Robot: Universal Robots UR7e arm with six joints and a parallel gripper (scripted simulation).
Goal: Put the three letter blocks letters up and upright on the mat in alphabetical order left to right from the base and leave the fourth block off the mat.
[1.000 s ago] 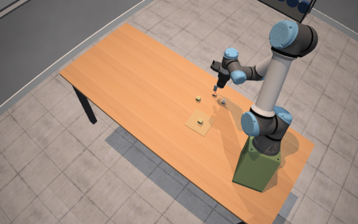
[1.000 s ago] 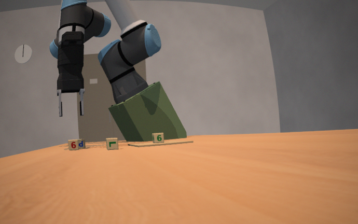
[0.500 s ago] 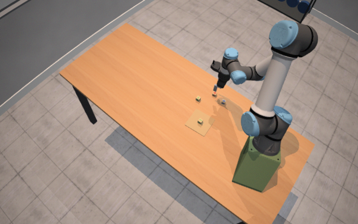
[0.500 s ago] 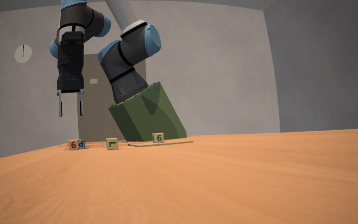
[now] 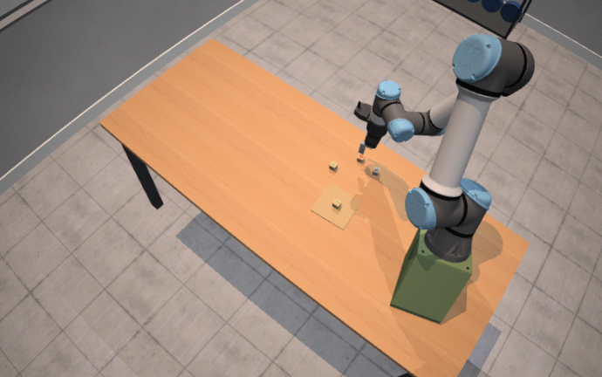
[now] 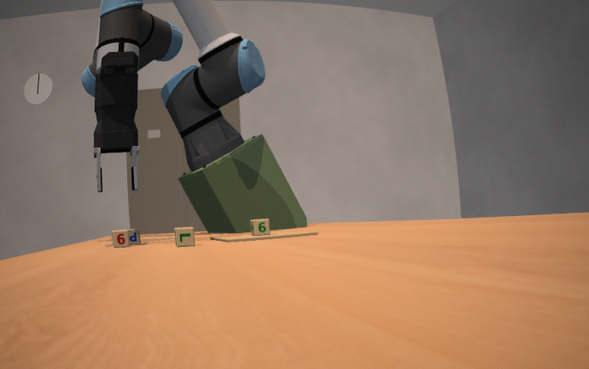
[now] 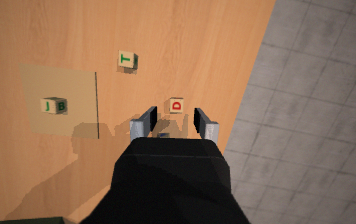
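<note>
Right now the red D block is 9 cm below my hand. Round my hand: thin tan mat (22 cm to the left, 10 cm below, 7 cm behind); then blue-marked block (9 cm below, 8 cm behind).
</note>
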